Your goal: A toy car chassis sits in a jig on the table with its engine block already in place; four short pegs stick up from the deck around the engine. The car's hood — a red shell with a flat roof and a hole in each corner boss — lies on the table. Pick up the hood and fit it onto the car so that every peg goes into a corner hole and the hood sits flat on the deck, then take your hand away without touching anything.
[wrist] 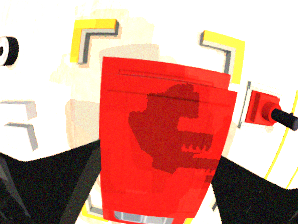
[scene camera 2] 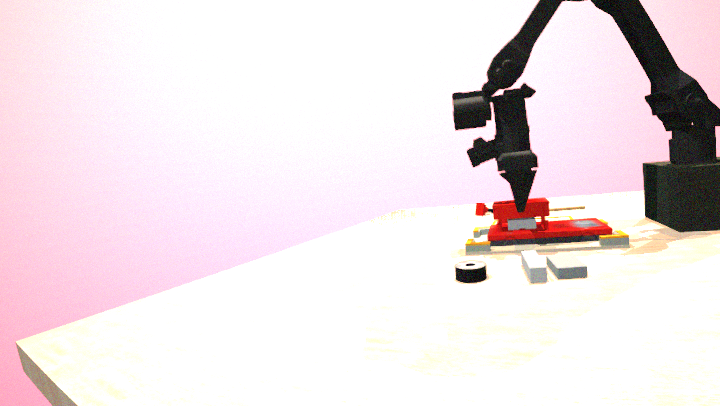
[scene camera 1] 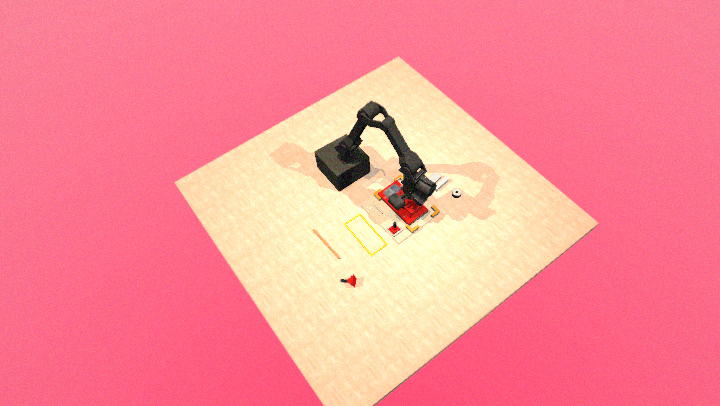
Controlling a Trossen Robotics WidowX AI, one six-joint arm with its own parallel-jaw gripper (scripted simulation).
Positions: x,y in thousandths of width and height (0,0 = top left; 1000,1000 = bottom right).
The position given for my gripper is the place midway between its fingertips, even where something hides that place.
Note:
I see my gripper (scene camera 2: 723,516).
My gripper also shows in the wrist view (wrist: 535,685).

